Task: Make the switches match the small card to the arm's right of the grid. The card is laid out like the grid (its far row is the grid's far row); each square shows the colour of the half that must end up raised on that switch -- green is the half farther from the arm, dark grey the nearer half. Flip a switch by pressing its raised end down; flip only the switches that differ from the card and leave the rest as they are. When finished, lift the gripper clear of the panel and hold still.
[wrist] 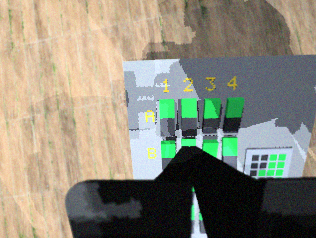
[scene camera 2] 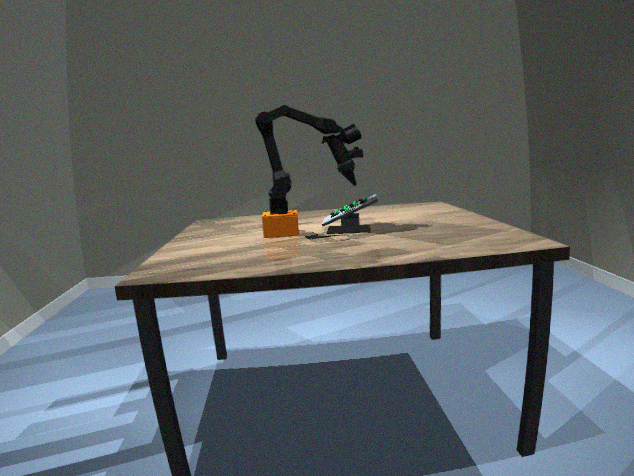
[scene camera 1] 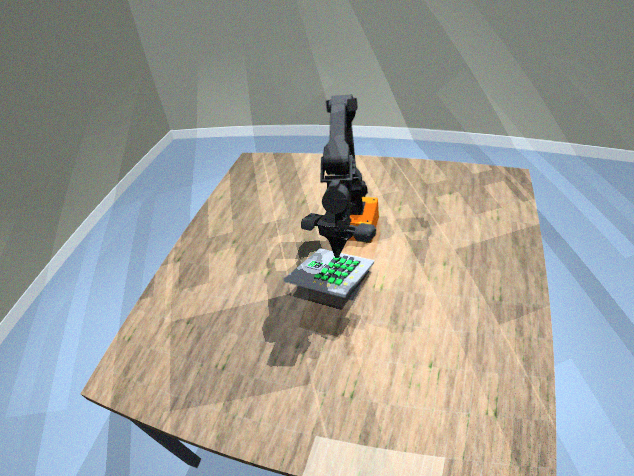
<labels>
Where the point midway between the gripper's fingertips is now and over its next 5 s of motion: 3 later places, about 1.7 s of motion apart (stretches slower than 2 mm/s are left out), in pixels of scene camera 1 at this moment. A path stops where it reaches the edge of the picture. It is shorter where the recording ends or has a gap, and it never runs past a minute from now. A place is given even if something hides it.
My gripper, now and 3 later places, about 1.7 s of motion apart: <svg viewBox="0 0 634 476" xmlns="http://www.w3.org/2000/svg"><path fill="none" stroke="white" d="M337 257L344 272L344 257L327 265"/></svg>
</labels>
